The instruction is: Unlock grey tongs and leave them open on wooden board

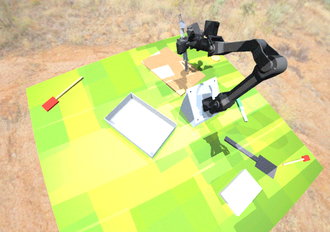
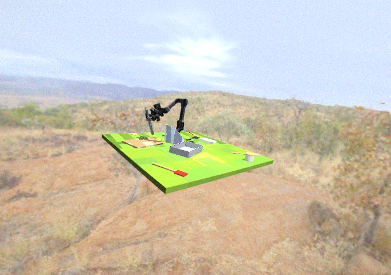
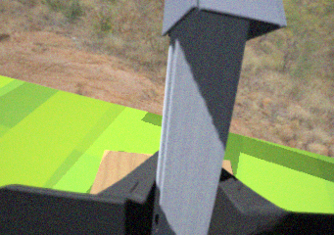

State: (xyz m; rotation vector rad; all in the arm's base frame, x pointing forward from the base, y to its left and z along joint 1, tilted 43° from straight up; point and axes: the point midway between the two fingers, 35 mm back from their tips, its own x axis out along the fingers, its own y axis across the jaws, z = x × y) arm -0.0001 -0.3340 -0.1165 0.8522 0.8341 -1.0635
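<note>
The wooden board is 220 mm below my gripper tip. Also, from my gripper tip: yellow disc: 340 mm behind, 220 mm below, 10 mm to the left; grey roasting tin: 340 mm ahead, 280 mm to the left, 200 mm below; red spatula: 700 mm ahead, 220 mm below, 80 mm to the right.
</note>
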